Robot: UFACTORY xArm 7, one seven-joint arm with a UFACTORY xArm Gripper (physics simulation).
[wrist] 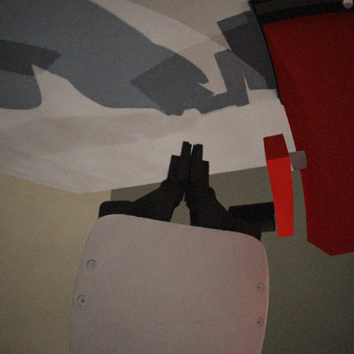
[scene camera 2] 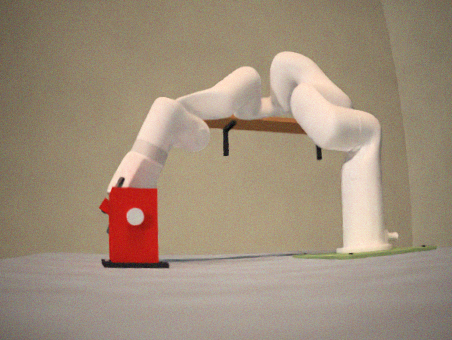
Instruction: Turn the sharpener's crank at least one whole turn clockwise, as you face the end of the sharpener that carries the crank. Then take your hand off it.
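Frame: origin at the arm's base, x ahead, y right, z down, level; millimetres.
Seen in the pictures: arm's base, origin of its link: (scene camera 2: 364,251).
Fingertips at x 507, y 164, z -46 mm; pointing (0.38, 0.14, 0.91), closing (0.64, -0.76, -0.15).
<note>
Offsets run from my fingertips to a thing's top centre. "pt": to the spot under its first point. Level surfaces: height alone.
The red sharpener @[pt dx -10, dy -202, dz +17 mm] (scene camera 2: 133,245) (wrist: 330,125) stands upright on its black base @[pt dx -11, dy -212, dz +47 mm] (scene camera 2: 135,264). Its red crank arm (wrist: 282,195) (scene camera 2: 104,205) is at the side away from the robot's base. In the wrist view the arm runs down from a grey shaft (wrist: 298,160) to a black handle (wrist: 252,216), which points toward the gripper. My gripper (wrist: 189,154) is shut and empty. The handle lies right of the fingers, close to the right finger's linkage; whether they touch I cannot tell. In the scene view the sharpener hides most of the fingers.
The white robot arm (scene camera 2: 220,100) arches from its green base plate (scene camera 2: 325,256) at the right to the sharpener. A wooden shelf (scene camera 2: 260,125) with black brackets is behind the arm. Shadows fall on the pale table @[dz +53 mm] (scene camera 2: 250,300) (wrist: 100,135).
</note>
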